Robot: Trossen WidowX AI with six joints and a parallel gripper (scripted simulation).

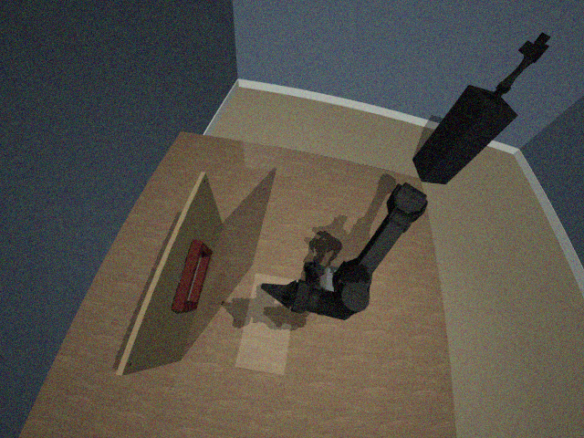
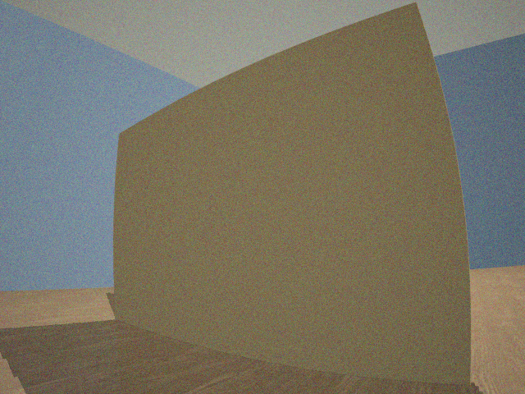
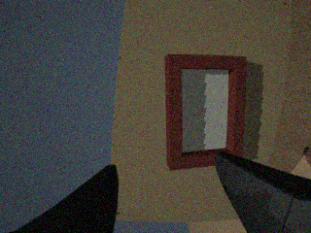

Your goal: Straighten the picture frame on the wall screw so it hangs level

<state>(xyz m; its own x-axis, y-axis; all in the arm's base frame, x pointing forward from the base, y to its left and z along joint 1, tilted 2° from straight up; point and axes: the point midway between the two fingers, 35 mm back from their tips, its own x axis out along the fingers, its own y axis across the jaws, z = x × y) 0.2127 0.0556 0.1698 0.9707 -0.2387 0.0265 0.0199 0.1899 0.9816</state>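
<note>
Now: the red picture frame 20 cm ahead of my gripper tip, 9 cm below it and 4 cm to the right of it. Round my gripper tip: wall panel (21 cm ahead, 10 cm below, 4 cm to the right).
</note>
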